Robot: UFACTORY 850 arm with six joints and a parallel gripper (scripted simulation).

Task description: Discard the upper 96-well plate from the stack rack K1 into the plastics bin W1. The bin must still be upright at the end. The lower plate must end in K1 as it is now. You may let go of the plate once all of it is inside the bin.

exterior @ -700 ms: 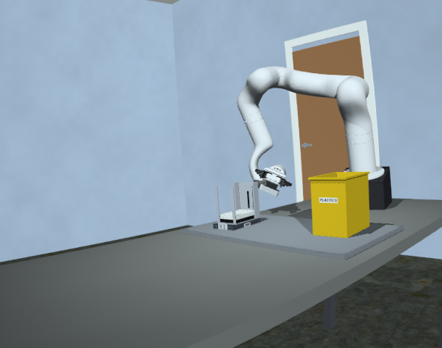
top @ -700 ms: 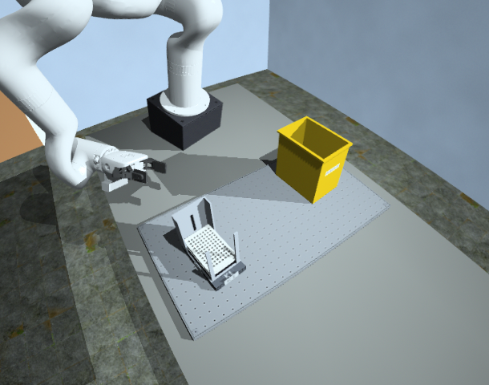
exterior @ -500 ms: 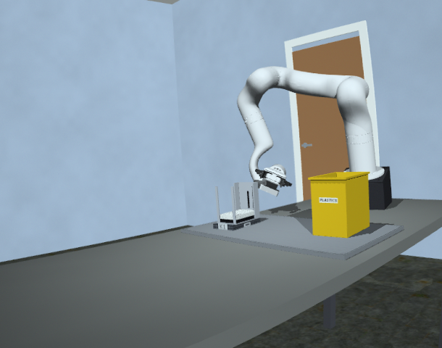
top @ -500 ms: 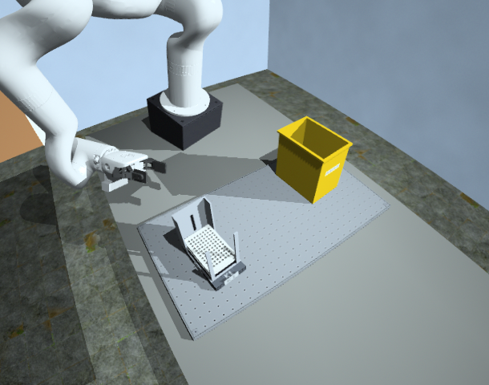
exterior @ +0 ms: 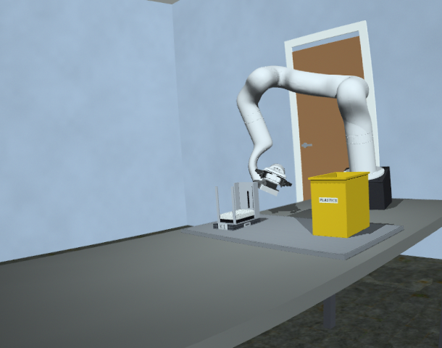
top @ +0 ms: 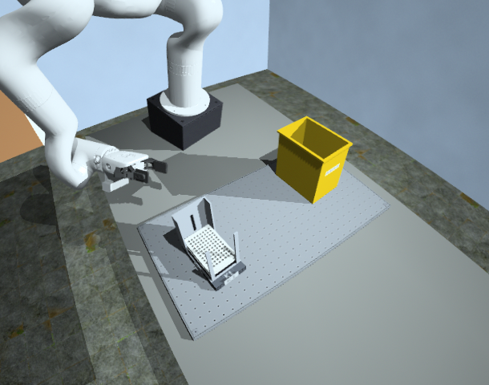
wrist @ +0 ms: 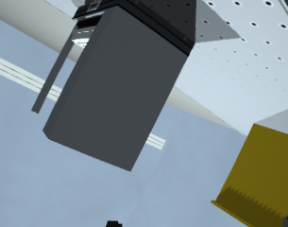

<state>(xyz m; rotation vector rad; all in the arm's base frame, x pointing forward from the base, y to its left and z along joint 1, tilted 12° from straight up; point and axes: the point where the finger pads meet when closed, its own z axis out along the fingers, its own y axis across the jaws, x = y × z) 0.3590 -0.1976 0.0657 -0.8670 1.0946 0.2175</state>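
Right now my hand is 23 cm short of the white 96-well plate, 6 cm to the right of it and 10 cm above it. The rest, counted from my hand: black 96-well plate 23 cm ahead, 6 cm to the left, 12 cm below; yellow plastics bin 10 cm ahead, 45 cm to the left, 6 cm below.
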